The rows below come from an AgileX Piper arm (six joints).
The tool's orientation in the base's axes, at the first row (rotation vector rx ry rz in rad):
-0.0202 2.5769 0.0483
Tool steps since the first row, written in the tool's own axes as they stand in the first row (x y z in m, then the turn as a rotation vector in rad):
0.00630 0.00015 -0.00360 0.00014 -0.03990 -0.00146
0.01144 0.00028 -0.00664 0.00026 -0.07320 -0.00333
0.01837 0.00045 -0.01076 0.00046 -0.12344 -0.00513
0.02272 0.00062 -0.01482 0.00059 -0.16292 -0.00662
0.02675 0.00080 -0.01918 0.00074 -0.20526 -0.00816
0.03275 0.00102 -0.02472 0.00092 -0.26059 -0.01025
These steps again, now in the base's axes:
-0.00725 -0.00002 -0.00033 0.00008 -0.03993 -0.00005
-0.01322 -0.00003 -0.00050 -0.00021 -0.07327 0.00045
-0.02128 -0.00005 -0.00073 -0.00011 -0.12355 0.00034
-0.02713 -0.00006 0.00038 -0.00005 -0.16306 0.00033
-0.03287 -0.00006 0.00191 0.00004 -0.20542 0.00026
-0.04090 -0.00008 0.00339 0.00012 -0.26079 0.00025

